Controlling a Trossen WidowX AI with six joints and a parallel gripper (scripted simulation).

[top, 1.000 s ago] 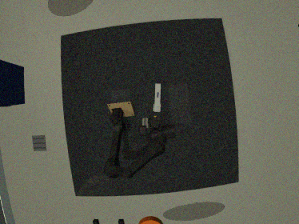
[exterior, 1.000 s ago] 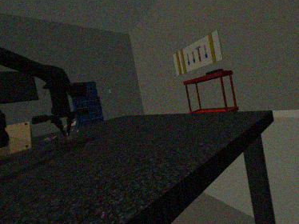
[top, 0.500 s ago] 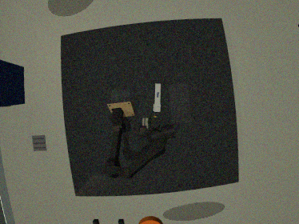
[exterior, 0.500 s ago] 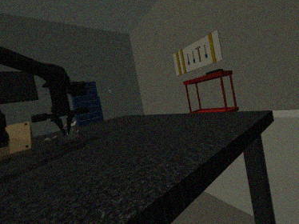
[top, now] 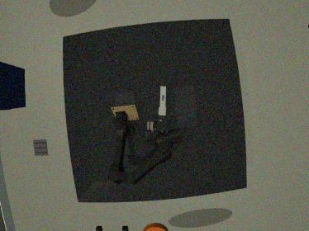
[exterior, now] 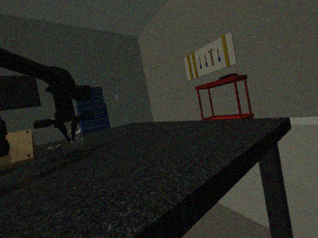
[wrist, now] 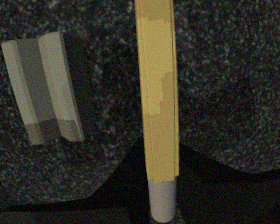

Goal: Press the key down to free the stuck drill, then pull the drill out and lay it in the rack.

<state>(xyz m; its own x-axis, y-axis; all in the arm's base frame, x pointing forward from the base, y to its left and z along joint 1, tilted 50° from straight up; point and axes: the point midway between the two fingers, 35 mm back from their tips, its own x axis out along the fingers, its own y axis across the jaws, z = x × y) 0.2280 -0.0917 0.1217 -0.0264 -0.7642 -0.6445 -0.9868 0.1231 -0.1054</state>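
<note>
The rack is 6 cm behind my gripper tip, 5 cm to the left of it and 3 cm below it. Round my gripper tip: block (20 cm to the left, 4 cm ahead).
</note>
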